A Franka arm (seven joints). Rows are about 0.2 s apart.
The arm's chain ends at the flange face. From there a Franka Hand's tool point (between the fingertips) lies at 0.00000 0.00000 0.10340 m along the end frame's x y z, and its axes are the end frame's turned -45 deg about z.
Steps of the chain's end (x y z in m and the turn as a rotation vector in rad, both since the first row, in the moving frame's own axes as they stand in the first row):
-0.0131 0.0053 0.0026 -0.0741 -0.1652 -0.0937
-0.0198 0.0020 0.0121 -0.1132 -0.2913 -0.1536
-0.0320 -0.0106 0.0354 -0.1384 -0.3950 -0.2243
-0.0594 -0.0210 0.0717 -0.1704 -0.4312 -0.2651
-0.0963 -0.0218 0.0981 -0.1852 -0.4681 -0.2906
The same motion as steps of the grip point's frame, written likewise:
-0.0307 -0.0113 0.0009 0.0644 -0.1692 -0.0937
-0.0454 -0.0231 0.0071 0.1259 -0.2860 -0.1536
-0.0547 -0.0439 0.0265 0.1814 -0.3772 -0.2243
-0.0715 -0.0693 0.0608 0.1844 -0.4254 -0.2651
-0.1007 -0.0963 0.0854 0.2000 -0.4620 -0.2906

